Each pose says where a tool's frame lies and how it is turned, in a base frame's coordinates. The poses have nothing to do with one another.
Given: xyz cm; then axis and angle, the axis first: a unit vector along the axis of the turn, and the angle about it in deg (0 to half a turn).
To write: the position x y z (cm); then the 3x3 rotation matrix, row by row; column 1 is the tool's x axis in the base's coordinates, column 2 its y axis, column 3 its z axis. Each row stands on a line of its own. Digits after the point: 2 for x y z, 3 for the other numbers.
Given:
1: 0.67, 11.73, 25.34, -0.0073, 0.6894, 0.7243, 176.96
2: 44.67, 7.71, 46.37, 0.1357, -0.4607, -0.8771, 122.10
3: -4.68, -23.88, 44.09, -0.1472, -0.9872, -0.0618, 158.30
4: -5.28, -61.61, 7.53, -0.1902, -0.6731, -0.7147, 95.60
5: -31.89, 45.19, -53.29, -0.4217, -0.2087, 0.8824, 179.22
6: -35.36, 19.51, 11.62, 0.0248, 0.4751, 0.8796, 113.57
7: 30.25, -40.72, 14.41, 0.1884, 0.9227, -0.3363, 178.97
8: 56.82, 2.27, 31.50, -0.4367, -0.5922, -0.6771, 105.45
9: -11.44, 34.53, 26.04, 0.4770, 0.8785, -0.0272, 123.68
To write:
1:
0.67, 11.73, 25.34
-0.998, -0.048, 0.026
0.028, -0.049, 0.998
-0.047, 0.998, 0.050

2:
44.67, 7.71, 46.37
-0.503, 0.647, -0.573
-0.839, -0.206, 0.504
0.208, 0.734, 0.647

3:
-4.68, -23.88, 44.09
-0.887, 0.303, -0.347
0.257, 0.951, 0.172
0.383, 0.063, -0.922

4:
-5.28, -61.61, 7.53
-0.058, 0.852, -0.521
-0.571, 0.400, 0.717
0.819, 0.339, 0.463

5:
-31.89, 45.19, -53.29
-0.644, 0.164, -0.747
0.188, -0.913, -0.363
-0.741, -0.374, 0.557

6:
-35.36, 19.51, 11.62
-0.399, -0.790, 0.466
0.823, -0.084, 0.562
-0.405, 0.608, 0.683

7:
30.25, -40.72, 14.41
-0.929, 0.354, -0.110
0.342, 0.703, -0.624
-0.143, -0.617, -0.774

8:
56.82, 2.27, 31.50
-0.025, 0.980, -0.196
-0.325, 0.178, 0.929
0.945, 0.087, 0.314

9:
-11.44, 34.53, 26.04
-0.201, 0.674, 0.711
0.629, 0.645, -0.434
-0.751, 0.360, -0.553

